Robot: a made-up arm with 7 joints.
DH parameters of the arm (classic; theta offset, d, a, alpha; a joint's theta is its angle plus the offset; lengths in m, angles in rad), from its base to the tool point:
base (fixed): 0 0.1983 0 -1.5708
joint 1: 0 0.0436 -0.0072 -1.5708
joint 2: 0 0.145 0.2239 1.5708
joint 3: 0 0.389 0.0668 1.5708
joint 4: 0 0.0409 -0.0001 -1.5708
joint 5: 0 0.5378 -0.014 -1.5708
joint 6: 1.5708 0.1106 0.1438 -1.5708
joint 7: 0 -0.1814 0.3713 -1.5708
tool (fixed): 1.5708 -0.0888 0 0
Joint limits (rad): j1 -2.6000..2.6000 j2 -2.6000..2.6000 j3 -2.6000..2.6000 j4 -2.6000..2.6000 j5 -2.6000..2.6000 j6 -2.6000..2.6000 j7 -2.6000..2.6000
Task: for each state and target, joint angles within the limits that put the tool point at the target. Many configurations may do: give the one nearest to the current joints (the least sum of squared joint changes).
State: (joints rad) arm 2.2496 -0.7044 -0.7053 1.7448 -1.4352 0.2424 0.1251
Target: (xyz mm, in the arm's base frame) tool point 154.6 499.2 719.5
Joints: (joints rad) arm 2.0995 -1.0692 -0.7488 1.8244 -1.3745 0.1766 -0.2707
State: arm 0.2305 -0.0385 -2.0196 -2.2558 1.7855 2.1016 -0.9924
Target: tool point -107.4 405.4 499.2
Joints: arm 0.3801 0.4097 -1.9757 -2.6000 2.0756 1.9969 -1.6777
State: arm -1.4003 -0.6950 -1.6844 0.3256 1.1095 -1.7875 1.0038
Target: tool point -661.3 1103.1 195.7
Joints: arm -0.8615 -0.6701 -1.6871 -0.3340 0.9774 -1.8965 0.9101
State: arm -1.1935 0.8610 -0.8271 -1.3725 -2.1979 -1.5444 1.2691
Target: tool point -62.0 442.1 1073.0
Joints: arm -1.0316 0.7996 -1.0378 -1.4474 -2.0230 -1.1267 1.1162
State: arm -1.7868 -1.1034 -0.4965 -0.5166 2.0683 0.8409 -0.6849
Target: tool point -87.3 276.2 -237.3
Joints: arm -1.6632 -1.0706 -0.5176 -0.3023 2.1888 0.6610 -0.2680
